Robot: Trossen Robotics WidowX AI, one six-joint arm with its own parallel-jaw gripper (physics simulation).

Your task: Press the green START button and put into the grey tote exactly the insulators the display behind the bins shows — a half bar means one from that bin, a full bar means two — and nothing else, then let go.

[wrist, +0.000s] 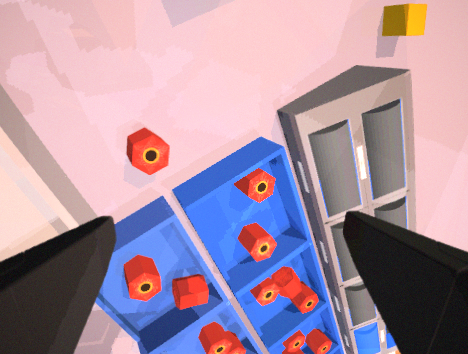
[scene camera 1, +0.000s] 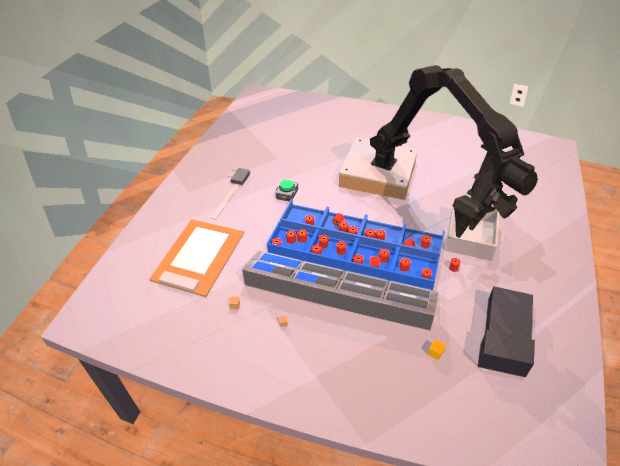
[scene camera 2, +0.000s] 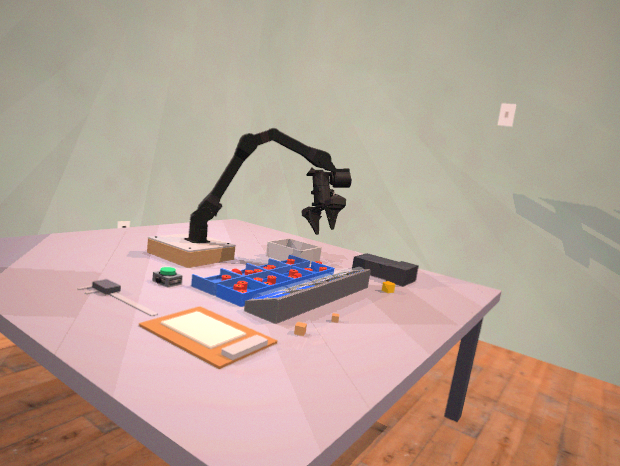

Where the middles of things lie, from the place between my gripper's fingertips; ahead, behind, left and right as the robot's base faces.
Scene:
I see my gripper 14 cm past the grey tote [scene camera 1: 481, 243], 10 cm above it and 1 cm to the right of it. Round my hand: yellow cube [wrist: 393, 25] 26 cm ahead, 12 cm below, 4 cm to the left; dark box [scene camera 1: 507, 346] 17 cm to the left, 14 cm ahead, 10 cm below.

